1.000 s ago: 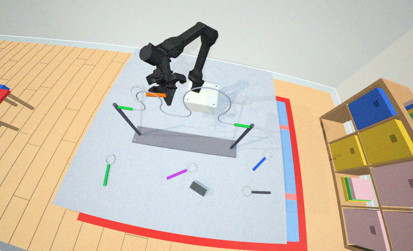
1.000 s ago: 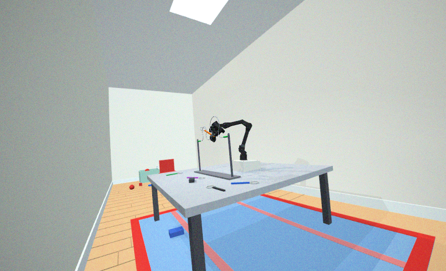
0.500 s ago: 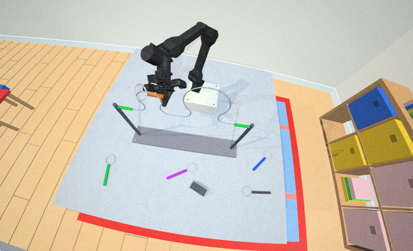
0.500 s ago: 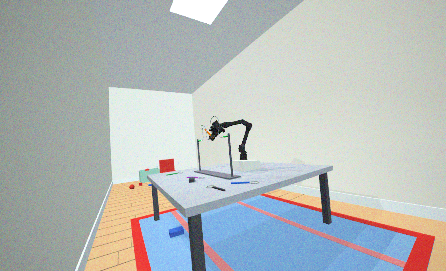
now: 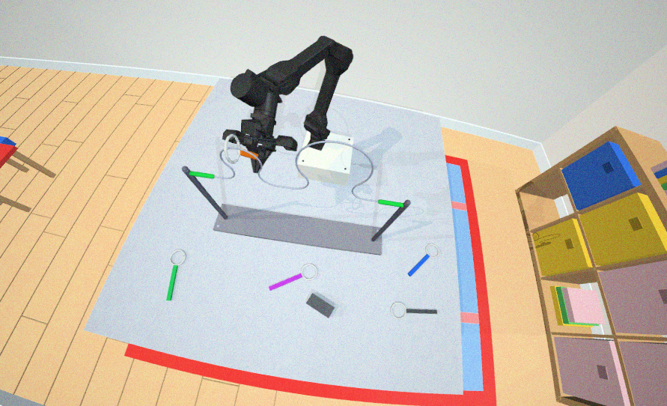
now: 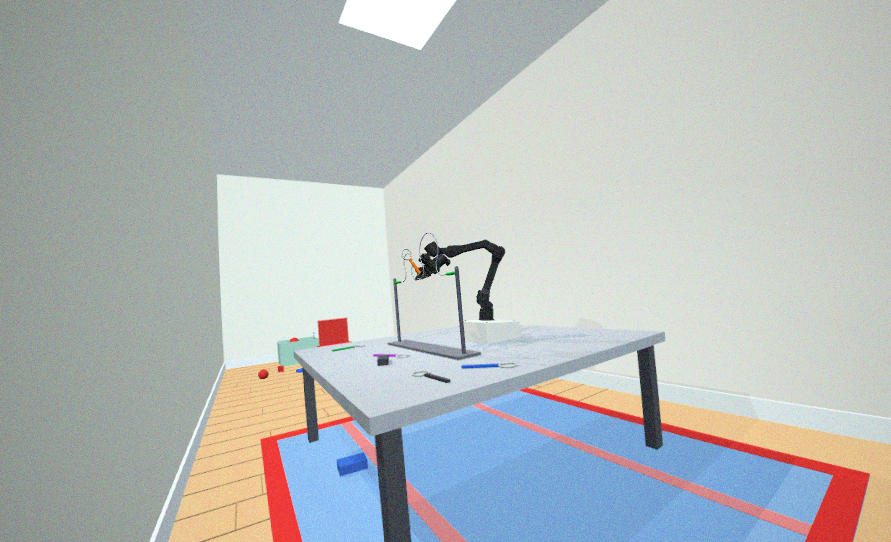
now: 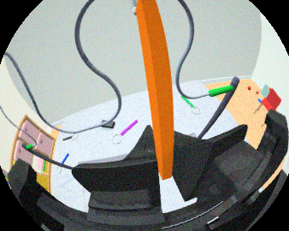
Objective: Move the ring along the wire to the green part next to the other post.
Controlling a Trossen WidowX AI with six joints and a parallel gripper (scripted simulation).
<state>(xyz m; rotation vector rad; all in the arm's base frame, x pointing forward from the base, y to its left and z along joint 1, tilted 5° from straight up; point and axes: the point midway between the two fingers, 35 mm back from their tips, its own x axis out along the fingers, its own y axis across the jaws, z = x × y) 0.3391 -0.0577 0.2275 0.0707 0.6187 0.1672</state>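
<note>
The orange-handled ring lies 1 cm ahead of my gripper tip, 1 cm to the right of it and 9 cm above it. Also, from my gripper tip: green-handled ring: 31 cm ahead, 25 cm to the right, 32 cm below; then dark block: 24 cm ahead, 28 cm to the left, 31 cm below; then purple-handled ring: 17 cm ahead, 17 cm to the left, 32 cm below.
</note>
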